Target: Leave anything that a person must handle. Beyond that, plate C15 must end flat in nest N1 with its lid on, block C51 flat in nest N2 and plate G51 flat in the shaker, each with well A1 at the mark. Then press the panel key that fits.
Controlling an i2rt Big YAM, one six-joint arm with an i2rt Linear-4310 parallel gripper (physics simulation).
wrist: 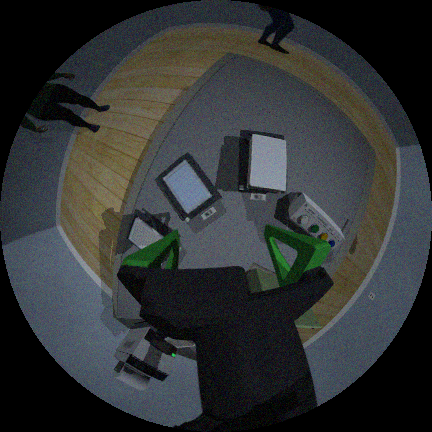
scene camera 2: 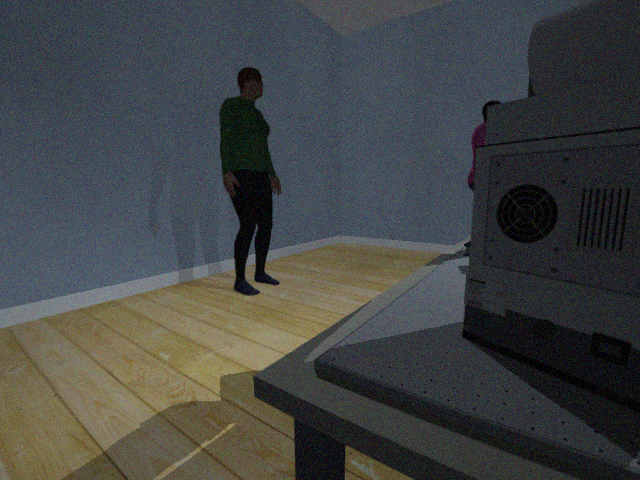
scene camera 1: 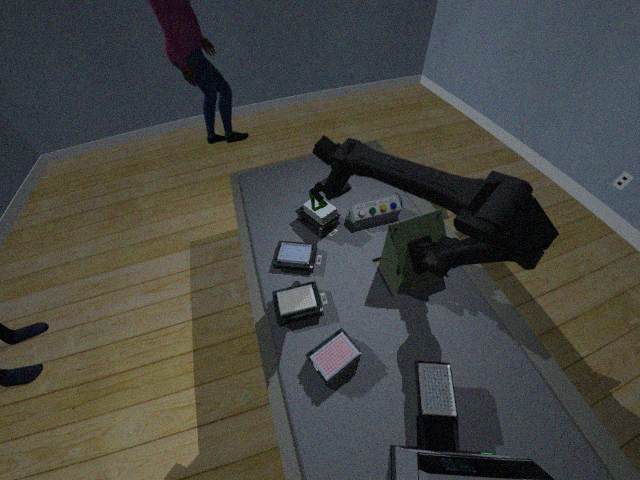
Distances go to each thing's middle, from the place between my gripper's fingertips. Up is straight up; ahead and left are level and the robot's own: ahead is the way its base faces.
Labels:
Right now the blue-white plate (wrist: 183, 182) is 23 cm below my hand, 13 cm ahead of it and 1 cm to the right of it.

